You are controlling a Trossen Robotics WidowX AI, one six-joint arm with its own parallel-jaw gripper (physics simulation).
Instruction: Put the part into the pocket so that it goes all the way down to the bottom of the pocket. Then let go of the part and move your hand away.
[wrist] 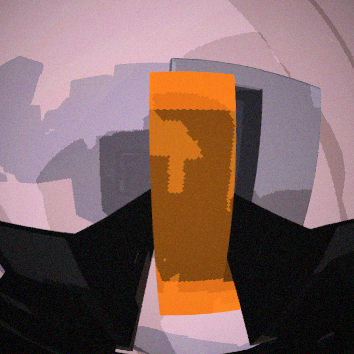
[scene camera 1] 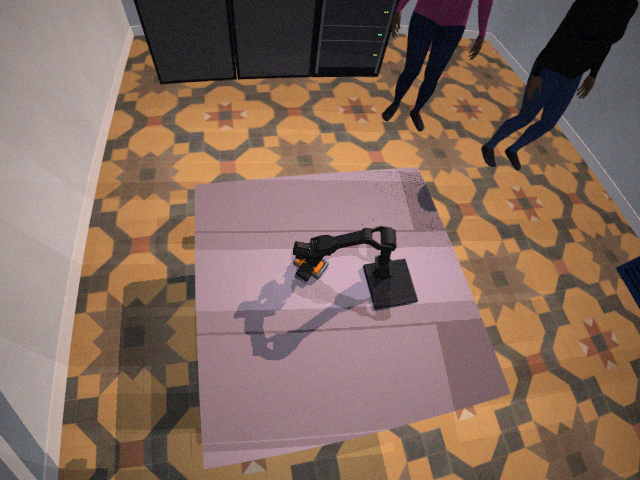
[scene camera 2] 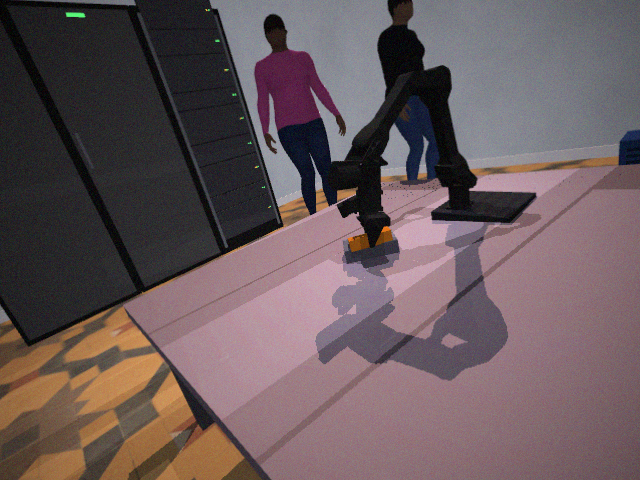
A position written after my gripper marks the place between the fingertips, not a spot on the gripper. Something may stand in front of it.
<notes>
My gripper (scene camera 2: 370,245) grips an orange part (wrist: 191,114). Also in view: a grey pocket block (wrist: 277,118).
My gripper shows as well in the wrist view (wrist: 186,195).
</notes>
